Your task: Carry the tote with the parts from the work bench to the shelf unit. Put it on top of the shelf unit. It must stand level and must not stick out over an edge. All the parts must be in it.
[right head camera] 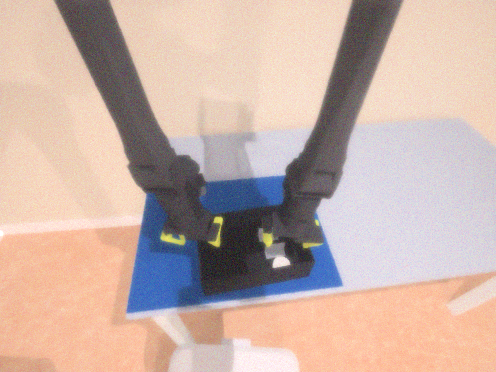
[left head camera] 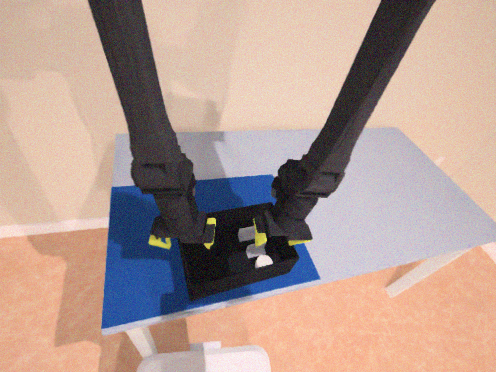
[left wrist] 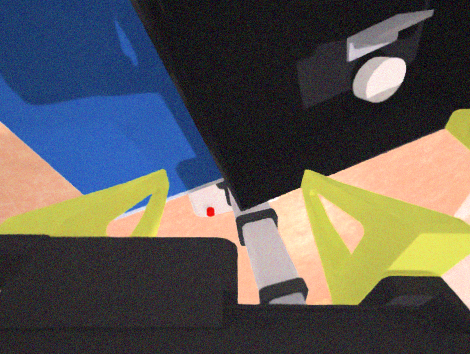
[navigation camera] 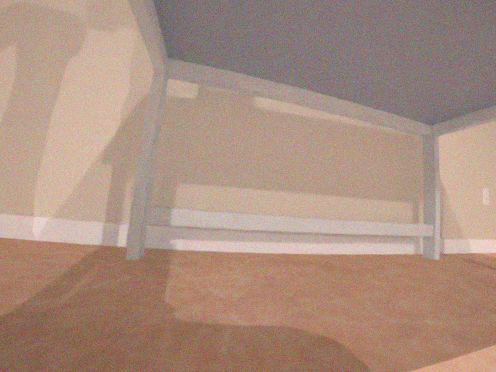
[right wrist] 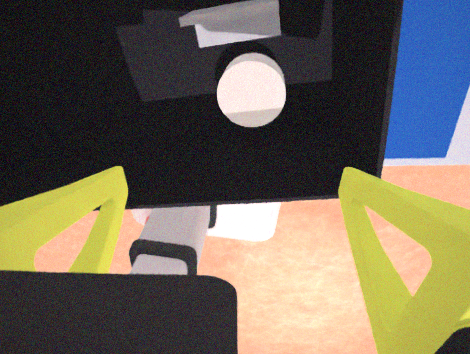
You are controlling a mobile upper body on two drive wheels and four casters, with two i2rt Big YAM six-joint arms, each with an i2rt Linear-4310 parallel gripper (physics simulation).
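Places are measured from the left arm's base along level axes (x ahead, y left, z up), in centimetres.
Where they show: left gripper, fingertip midpoint: (right head camera: 201,244) (left head camera: 189,246) (left wrist: 235,177); right gripper, fingertip midpoint: (right head camera: 285,245) (left head camera: 272,243) (right wrist: 233,178).
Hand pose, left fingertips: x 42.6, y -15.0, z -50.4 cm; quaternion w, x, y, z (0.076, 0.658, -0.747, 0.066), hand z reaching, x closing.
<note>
After its pixels a point has its place.
The black tote (left head camera: 240,282) {z -61.1, x 37.4, y -28.8 cm} (right head camera: 255,280) {z -59.9, x 37.5, y -29.2 cm} (left wrist: 240,125) {z -64.3, x 40.5, y -18.3 cm} (right wrist: 300,150) {z -59.8, x 40.5, y -40.7 cm} stands on the blue mat on the work bench (left head camera: 390,200) {z -64.8, x 71.0, y -96.8 cm} (right head camera: 410,200) {z -64.8, x 71.6, y -85.7 cm}. In it lie a white round part (left head camera: 264,260) {z -61.9, x 44.1, y -36.8 cm} (right head camera: 281,262) {z -61.9, x 43.9, y -36.7 cm} (left wrist: 380,79) {z -61.9, x 43.8, y -35.9 cm} (right wrist: 251,92) {z -61.9, x 43.7, y -36.7 cm}, a grey angled part (left head camera: 255,250) {z -63.7, x 48.4, y -35.0 cm} (right head camera: 275,250) {z -63.3, x 48.5, y -35.2 cm} (left wrist: 375,42) {z -63.8, x 47.5, y -35.5 cm} (right wrist: 235,25) {z -63.8, x 47.7, y -35.0 cm} and a second grey part (left head camera: 246,233) {z -63.1, x 54.1, y -32.6 cm}, partly hidden by a finger. My left gripper (left head camera: 185,243) {z -50.4, x 42.6, y -14.9 cm} (right head camera: 195,241) {z -50.4, x 42.6, y -14.9 cm} (left wrist: 235,177) {z -50.4, x 42.6, y -14.9 cm} is open over the tote's left side. My right gripper (left head camera: 280,242) {z -51.3, x 43.6, y -36.6 cm} (right head camera: 291,244) {z -51.3, x 43.6, y -36.6 cm} (right wrist: 233,178) {z -51.3, x 43.6, y -36.6 cm} is open over its right part. The shelf unit does not show.
The blue mat (left head camera: 135,280) {z -64.6, x 40.5, y -1.0 cm} (right head camera: 155,280) {z -64.6, x 38.2, y -0.6 cm} (left wrist: 100,145) {z -64.6, x 41.3, y -0.2 cm} (right wrist: 425,75) {z -64.6, x 45.6, y -49.7 cm} reaches the bench's front edge. A wall stands behind the bench. The white robot base (left head camera: 235,361) {z -115.0, x 26.7, y -34.1 cm} (right head camera: 255,360) {z -115.0, x 27.0, y -31.0 cm} is in front. In the navigation camera, a bench leg (navigation camera: 431,195) {z -107.0, x 120.1, y -127.5 cm} and low crossbar (navigation camera: 300,225) {z -126.2, x 106.0, y -48.4 cm} show.
</note>
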